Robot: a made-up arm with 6 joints.
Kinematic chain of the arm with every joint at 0, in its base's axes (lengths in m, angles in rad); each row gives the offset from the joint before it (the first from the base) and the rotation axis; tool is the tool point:
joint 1: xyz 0 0 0.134 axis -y
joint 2: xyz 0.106 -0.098 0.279 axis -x
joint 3: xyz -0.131 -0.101 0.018 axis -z
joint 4: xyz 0.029 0 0.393 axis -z
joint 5: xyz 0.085 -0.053 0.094 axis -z
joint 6: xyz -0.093 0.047 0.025 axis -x
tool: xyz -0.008 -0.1 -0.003
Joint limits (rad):
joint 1: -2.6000..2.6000
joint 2: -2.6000..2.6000
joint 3: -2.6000..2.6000
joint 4: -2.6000..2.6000
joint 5: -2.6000..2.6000
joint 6: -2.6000..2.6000
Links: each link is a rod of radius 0.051 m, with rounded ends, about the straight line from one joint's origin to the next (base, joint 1, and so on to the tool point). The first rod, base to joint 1, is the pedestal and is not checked.
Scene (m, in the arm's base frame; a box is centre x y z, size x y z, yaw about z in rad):
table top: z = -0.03
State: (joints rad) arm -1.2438 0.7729 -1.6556 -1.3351 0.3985 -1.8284
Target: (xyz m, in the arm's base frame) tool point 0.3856 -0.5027 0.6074
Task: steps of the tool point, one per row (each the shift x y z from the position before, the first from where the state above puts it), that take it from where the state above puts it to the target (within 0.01 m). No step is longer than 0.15 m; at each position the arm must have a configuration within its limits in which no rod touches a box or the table.
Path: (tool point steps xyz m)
1: 0.0003 -0.0908 0.0612
2: -0.0130 -0.0924 0.0545
3: -0.0259 -0.0991 0.0467
4: -0.0431 -0.1084 0.0353
5: -0.0655 -0.1152 0.0164
6: -0.0894 -0.1131 -0.0117

